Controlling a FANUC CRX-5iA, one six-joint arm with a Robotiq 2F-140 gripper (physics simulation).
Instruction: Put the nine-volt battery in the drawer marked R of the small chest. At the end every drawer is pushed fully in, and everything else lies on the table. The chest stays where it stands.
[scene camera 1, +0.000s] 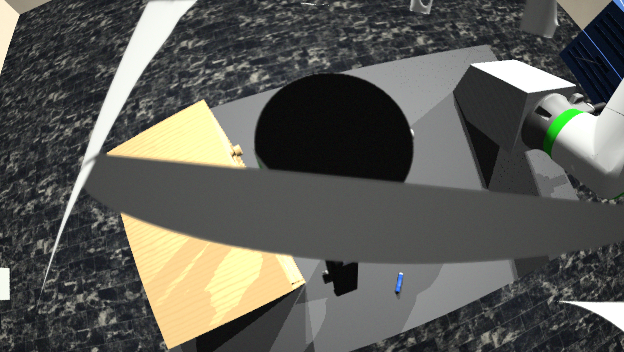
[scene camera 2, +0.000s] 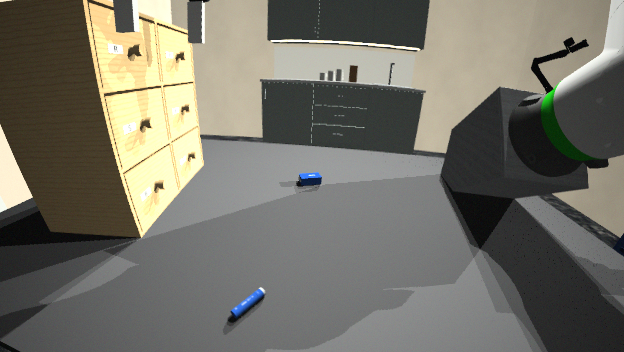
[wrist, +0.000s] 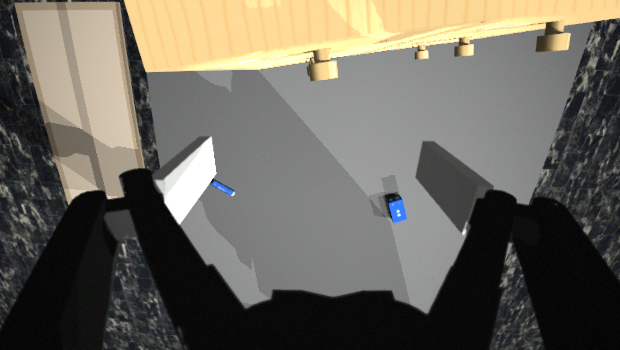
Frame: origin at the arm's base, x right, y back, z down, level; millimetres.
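Seen in the pictures: gripper, between the fingertips: (scene camera 2: 168, 38) (wrist: 317, 157); arm's base, origin of its link: (scene camera 2: 545, 135).
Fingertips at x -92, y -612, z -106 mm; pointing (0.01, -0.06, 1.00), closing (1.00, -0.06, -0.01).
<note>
Pixels of each thing's top centre, then the offset from my fingertips to it. Level surfaces: height alone.
- nine-volt battery, centre of its top: (wrist: 398, 211) (scene camera 2: 309, 175) dx +185, dy +182, dz +271 mm
- small wooden chest, centre of its top: (scene camera 2: 108, 22) dx +51, dy -176, dz -49 mm
- blue cylindrical battery, centre of its top: (scene camera 2: 248, 299) (wrist: 223, 189) dx -147, dy +166, dz +278 mm
- table, height of its surface: dz +289 mm
The nine-volt battery (scene camera 2: 310, 179) (wrist: 398, 210), a blue block with a dark terminal end, lies on the table; the arm hides it in scene camera 1. The small wooden chest (scene camera 1: 170, 300) (scene camera 2: 60, 125) (wrist: 250, 25) stands at the left in both scene views. Its drawer R (scene camera 2: 120, 70) is the upper one in the near column and looks shut; its round knob (scene camera 2: 134, 51) (wrist: 323, 67) sticks out. My gripper (scene camera 2: 161, 22) (wrist: 317, 157) is wide open and empty, high above the table near the chest front. In scene camera 1 the arm hides most of the gripper.
A blue cylindrical battery (scene camera 1: 399, 283) (scene camera 2: 248, 302) (wrist: 223, 187) lies on the table (scene camera 1: 370, 310) (scene camera 2: 300, 240) (wrist: 300, 225). The other drawers look shut, with projecting knobs. The grey robot pedestal (scene camera 1: 500, 105) (scene camera 2: 480, 145) stands at the right in the scene views.
</note>
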